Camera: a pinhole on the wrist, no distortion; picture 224 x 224 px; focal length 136.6 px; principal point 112.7 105.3 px. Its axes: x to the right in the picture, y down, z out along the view. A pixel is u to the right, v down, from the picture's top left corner.
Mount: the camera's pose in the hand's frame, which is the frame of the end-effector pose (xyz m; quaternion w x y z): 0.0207 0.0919 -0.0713 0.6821 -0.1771 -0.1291 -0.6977
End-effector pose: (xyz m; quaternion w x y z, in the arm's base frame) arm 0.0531 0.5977 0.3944 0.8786 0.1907 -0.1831 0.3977
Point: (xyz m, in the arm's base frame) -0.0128 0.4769 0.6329
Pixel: 215 84
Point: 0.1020 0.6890 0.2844
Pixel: behind the camera
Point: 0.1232 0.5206 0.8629
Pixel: 211 160
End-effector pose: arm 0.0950 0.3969 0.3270 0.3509 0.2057 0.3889 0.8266
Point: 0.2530 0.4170 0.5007
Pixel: 198 39
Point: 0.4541 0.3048 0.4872
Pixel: outside the picture
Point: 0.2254 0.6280 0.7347
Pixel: 155 121
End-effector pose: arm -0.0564 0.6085 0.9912 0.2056 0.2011 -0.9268 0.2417
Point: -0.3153 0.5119 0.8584
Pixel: 173 172
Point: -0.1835 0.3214 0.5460
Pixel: 207 83
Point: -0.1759 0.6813 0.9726
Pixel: 124 172
